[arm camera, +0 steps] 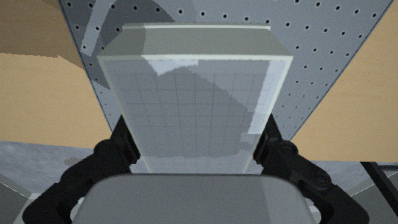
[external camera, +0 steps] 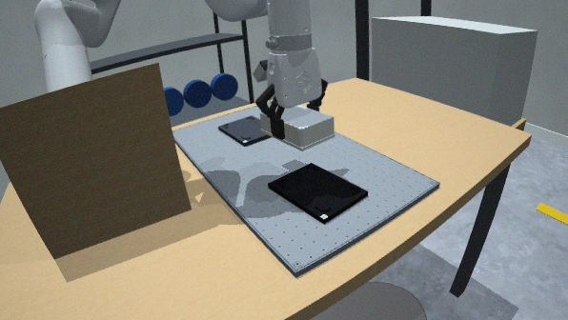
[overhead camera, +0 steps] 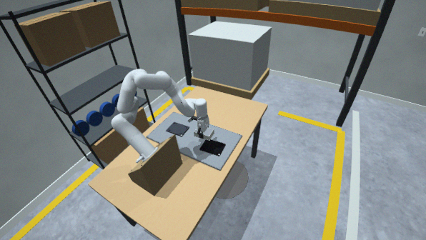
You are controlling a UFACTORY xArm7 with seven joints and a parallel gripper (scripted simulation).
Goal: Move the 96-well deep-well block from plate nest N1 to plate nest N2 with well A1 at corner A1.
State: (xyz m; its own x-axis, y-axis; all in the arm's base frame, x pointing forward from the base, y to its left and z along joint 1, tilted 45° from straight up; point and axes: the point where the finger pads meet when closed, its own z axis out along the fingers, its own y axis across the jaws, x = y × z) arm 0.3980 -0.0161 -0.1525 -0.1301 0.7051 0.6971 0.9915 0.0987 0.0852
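My hand is 11 cm above the black nest N2 and 7 cm to the left of it. Round my hand: white deep-well block (right at my hand); nest N1 (30 cm to the left, 11 cm below, 2 cm ahead); small white corner mark (15 cm to the right, 11 cm below, 5 cm behind).
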